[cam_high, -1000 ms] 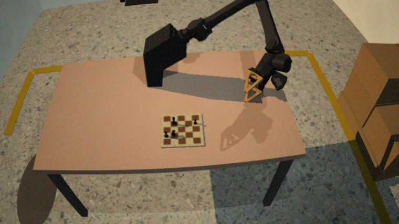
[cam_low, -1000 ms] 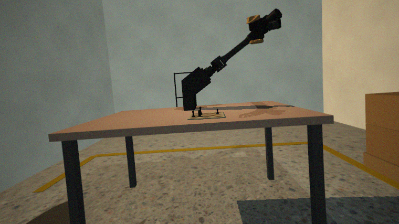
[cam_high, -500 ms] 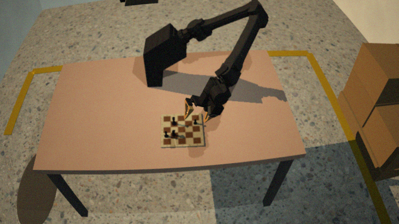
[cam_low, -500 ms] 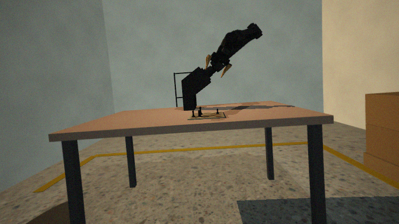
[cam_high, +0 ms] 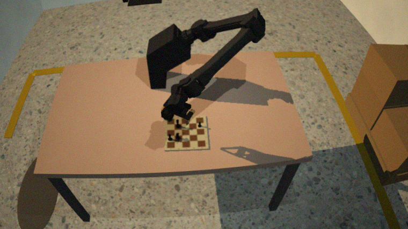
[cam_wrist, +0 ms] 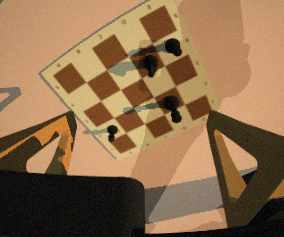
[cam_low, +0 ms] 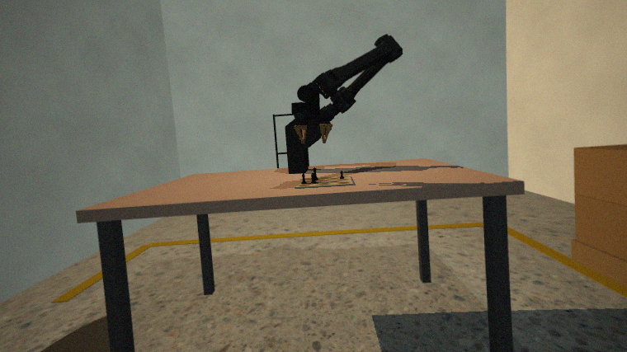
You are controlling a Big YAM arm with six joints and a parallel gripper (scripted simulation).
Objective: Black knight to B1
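Right now my hand is 1 cm past the black chess piece, 5 cm to the left of it and 14 cm above it. From my hand the other things lie so: chessboard (5 cm behind, 3 cm to the left, 17 cm below); then pawn (9 cm behind, 10 cm to the left, 15 cm below).
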